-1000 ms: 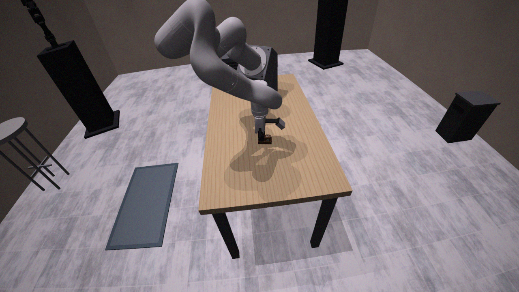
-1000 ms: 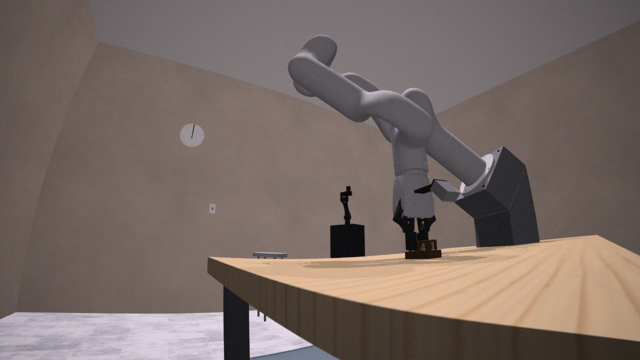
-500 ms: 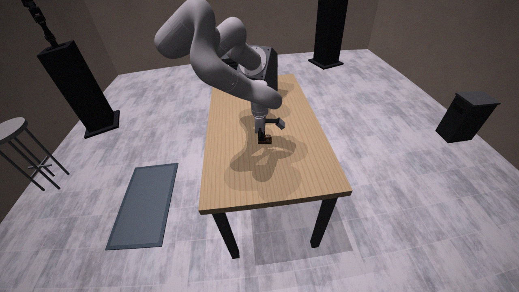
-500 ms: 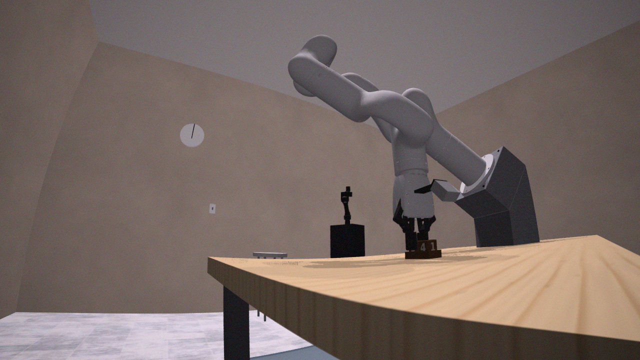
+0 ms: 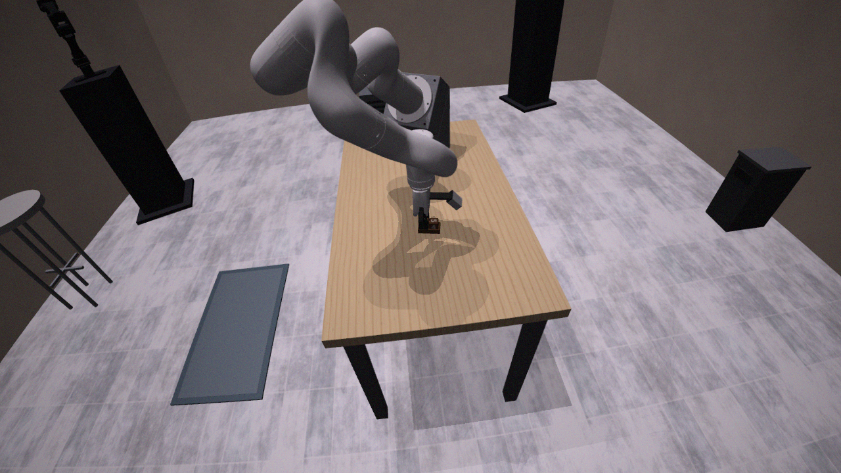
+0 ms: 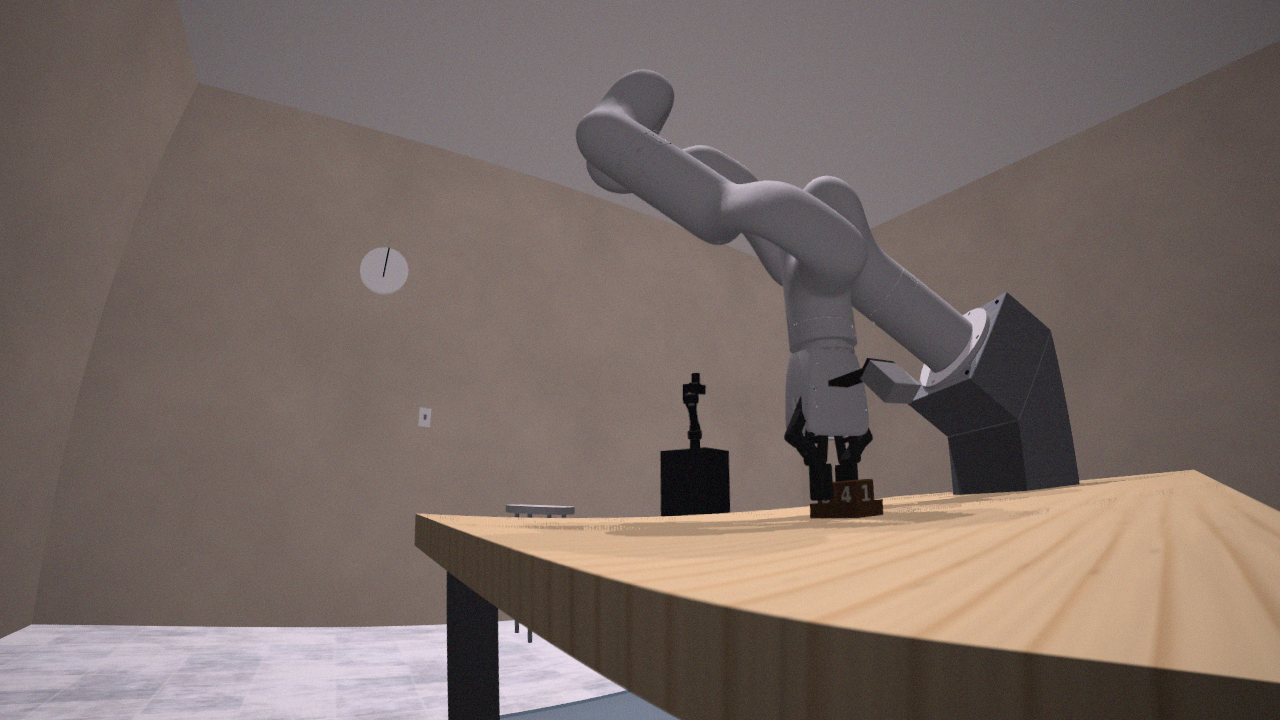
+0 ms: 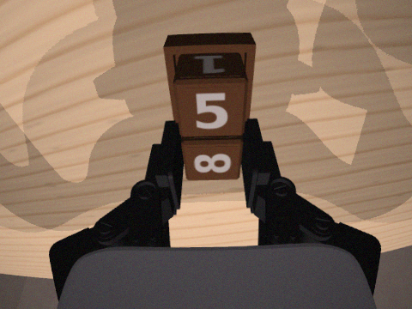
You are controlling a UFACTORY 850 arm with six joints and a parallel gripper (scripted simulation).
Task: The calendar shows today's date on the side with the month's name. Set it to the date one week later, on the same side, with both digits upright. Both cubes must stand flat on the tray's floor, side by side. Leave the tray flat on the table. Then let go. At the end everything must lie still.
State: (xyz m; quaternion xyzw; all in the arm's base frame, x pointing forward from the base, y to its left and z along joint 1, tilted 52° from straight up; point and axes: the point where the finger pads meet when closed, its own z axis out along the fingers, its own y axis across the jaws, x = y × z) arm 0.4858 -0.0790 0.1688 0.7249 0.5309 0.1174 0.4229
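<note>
Right now the dark brown tray is 10 mm ahead of my hand, 10 mm to the left of it and 30 mm below it.
</note>
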